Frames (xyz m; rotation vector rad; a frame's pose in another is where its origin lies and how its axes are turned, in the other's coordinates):
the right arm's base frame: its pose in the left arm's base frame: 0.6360 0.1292 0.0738 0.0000 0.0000 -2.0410
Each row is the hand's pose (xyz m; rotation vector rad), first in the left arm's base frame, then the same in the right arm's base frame.
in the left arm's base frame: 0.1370 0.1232 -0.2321 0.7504 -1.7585 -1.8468
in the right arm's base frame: 0.2314 -0.4421 -0.3059 1.5388 -0.2278 -0.3313
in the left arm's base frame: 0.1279 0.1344 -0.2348 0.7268 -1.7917 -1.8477
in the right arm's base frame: 0.2256 -0.4553 -0.3086 1.5491 -0.2578 -0.3442
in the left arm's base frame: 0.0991 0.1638 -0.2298 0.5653 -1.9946 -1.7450
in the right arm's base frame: 0.2124 -0.4943 -0.3036 1.6355 -0.4599 -0.3327
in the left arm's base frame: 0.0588 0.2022 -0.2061 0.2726 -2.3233 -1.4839
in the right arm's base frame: 0.1964 -0.5476 -0.2799 1.7863 -0.8268 -0.2797
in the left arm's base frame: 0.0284 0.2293 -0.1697 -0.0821 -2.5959 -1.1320
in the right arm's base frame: 0.1860 -0.5870 -0.2435 1.8995 -1.2497 -0.1896
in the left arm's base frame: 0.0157 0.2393 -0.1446 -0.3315 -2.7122 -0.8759
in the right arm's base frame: 0.1829 -0.6029 -0.2184 1.9324 -1.5370 -0.1112
